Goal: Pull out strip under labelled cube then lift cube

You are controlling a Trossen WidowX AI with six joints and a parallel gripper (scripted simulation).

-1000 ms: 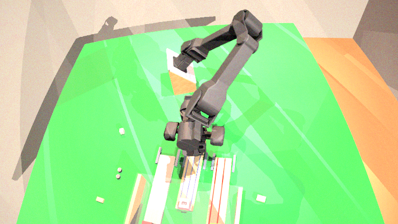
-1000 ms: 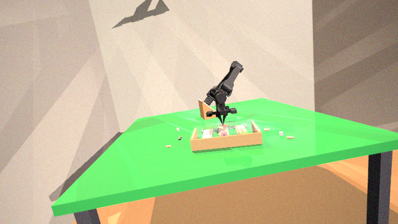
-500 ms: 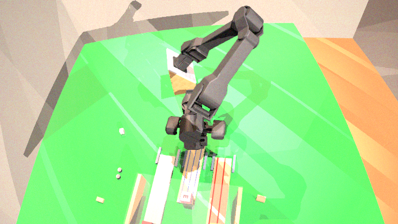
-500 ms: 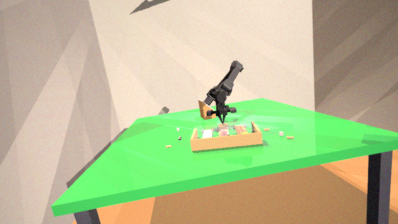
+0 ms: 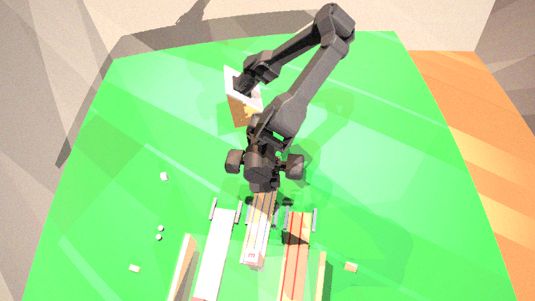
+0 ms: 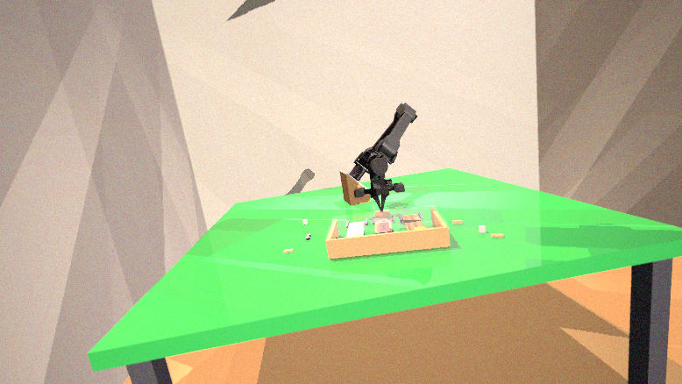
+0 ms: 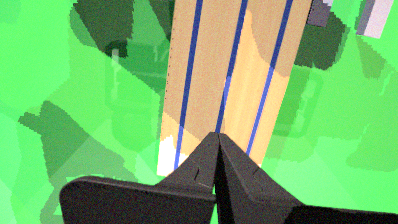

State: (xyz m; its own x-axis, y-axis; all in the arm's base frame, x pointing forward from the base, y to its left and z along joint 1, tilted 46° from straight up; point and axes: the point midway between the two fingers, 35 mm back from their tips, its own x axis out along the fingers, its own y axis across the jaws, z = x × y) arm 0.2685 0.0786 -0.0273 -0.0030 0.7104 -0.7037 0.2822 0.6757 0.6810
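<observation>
Now: gripper tip 200 mm short of the labelled cube, 60 mm to the left of it and 20 mm below it.
</observation>
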